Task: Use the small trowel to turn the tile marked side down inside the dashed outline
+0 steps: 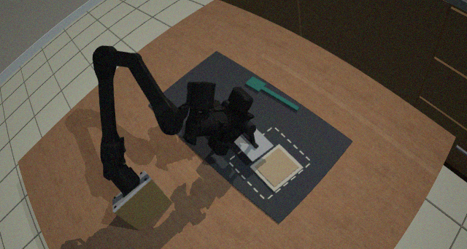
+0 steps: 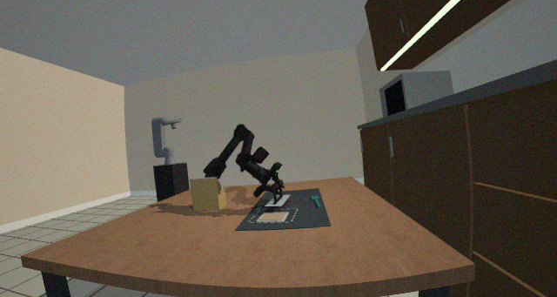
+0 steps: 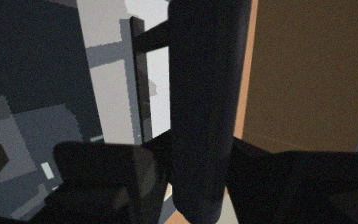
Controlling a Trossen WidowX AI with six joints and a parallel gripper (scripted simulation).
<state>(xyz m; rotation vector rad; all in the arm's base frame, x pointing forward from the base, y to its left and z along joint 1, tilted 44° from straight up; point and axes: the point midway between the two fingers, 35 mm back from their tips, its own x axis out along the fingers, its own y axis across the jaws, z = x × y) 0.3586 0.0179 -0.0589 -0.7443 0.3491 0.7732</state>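
The teal flat tool is 150 mm ahead of my gripper tip, 100 mm to the left of it and 80 mm below it. From my gripper tip the other things lie so: dark mat 10 mm ahead, 70 mm to the left, 100 mm below; tile 20 mm behind, 130 mm to the right, 80 mm below; trowel 30 mm behind, 10 mm below.
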